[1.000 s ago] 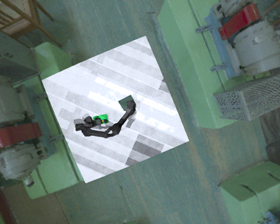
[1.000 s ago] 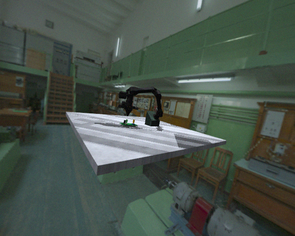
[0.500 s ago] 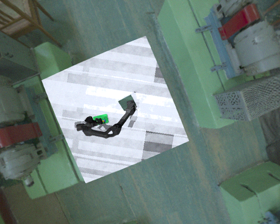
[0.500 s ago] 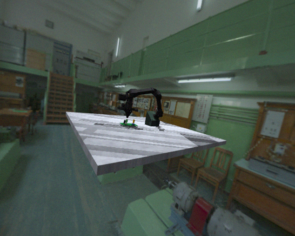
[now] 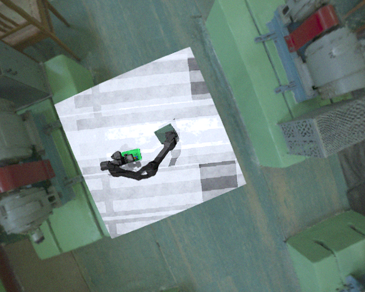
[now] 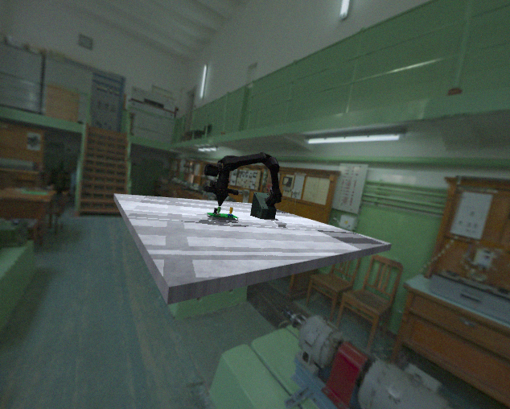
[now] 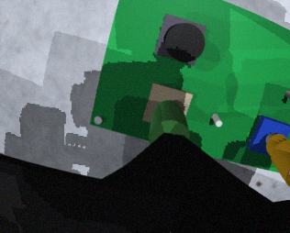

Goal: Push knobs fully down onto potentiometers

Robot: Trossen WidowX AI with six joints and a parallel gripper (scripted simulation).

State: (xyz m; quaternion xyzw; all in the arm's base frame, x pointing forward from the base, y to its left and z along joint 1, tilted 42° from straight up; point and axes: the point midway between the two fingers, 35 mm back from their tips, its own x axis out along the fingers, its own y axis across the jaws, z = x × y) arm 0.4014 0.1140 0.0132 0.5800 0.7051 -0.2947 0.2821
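Now: the green knob 2 cm below my gripper tip.
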